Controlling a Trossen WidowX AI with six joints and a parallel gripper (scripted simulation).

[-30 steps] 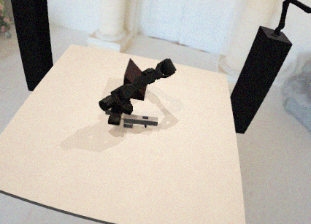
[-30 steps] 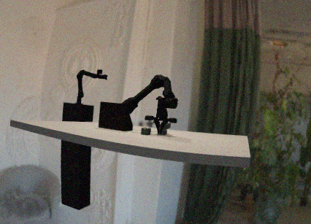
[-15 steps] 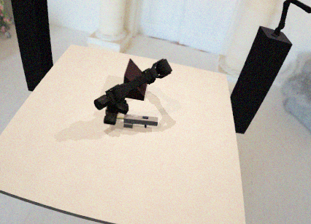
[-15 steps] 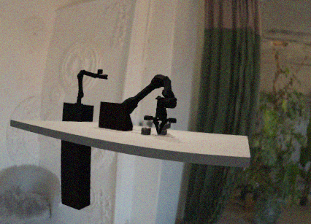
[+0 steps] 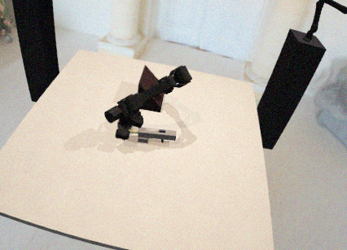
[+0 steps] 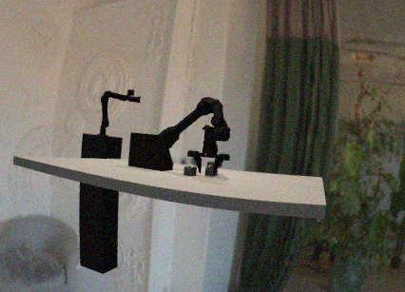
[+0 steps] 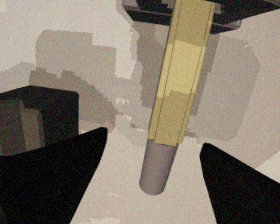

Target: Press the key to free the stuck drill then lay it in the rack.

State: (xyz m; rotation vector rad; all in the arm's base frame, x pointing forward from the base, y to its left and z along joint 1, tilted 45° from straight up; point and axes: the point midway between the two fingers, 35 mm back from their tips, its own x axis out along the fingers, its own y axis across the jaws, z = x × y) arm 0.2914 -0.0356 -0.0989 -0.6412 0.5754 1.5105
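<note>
The drill lies 50 mm to the left of my gripper tip and 30 mm above it. The rest, counted from my gripper tip: dark key (180 mm to the left, 40 mm above, 10 mm behind); then grey rack (70 mm behind, 20 mm to the right, 10 mm above); then grey housing block (150 mm to the left, 30 mm above, 10 mm behind).
</note>
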